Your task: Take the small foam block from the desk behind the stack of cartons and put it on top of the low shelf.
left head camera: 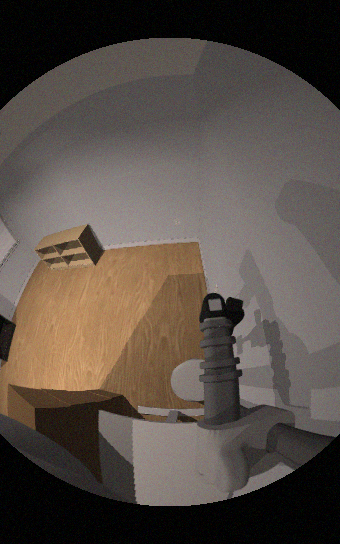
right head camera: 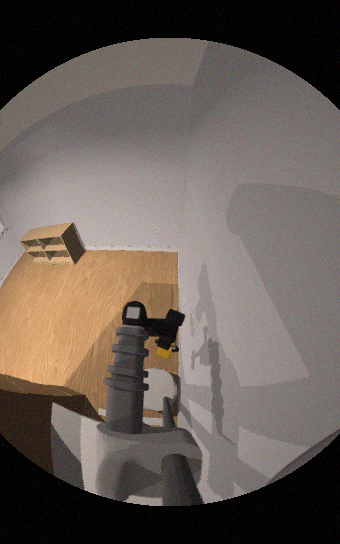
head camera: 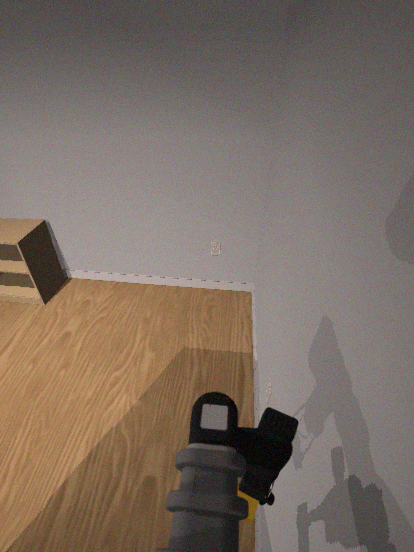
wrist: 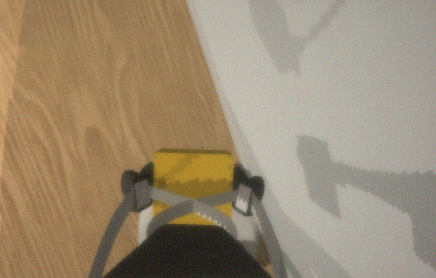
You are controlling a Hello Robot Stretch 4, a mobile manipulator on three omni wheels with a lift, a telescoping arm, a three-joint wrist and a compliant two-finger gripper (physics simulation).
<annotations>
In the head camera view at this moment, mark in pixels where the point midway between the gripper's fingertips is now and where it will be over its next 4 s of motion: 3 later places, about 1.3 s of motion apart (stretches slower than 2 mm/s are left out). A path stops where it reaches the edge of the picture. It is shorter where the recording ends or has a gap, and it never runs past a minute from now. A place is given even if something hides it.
The gripper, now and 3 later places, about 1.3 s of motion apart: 247,490; 247,416; 246,313; 245,259
</annotations>
